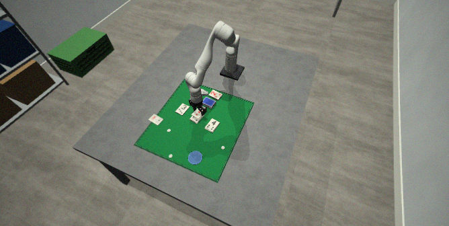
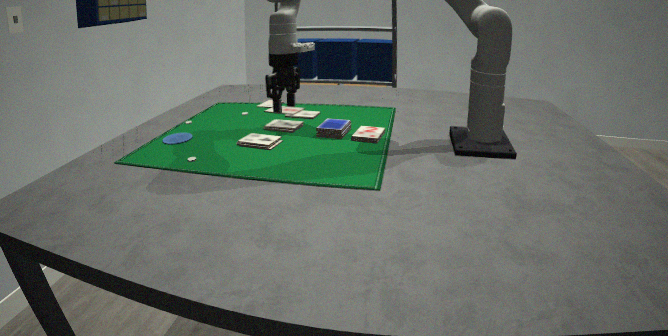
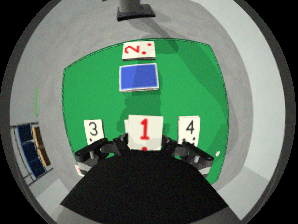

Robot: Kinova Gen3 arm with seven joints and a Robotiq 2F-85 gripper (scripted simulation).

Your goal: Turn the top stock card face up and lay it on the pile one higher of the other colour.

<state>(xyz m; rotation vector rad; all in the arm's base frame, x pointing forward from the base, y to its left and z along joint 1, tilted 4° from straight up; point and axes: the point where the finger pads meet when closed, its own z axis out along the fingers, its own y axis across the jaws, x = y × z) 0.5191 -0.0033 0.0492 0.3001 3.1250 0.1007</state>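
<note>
Now: the green mat 40 mm ahead of my hand, 10 mm to the left of it and 80 mm below it.
</note>
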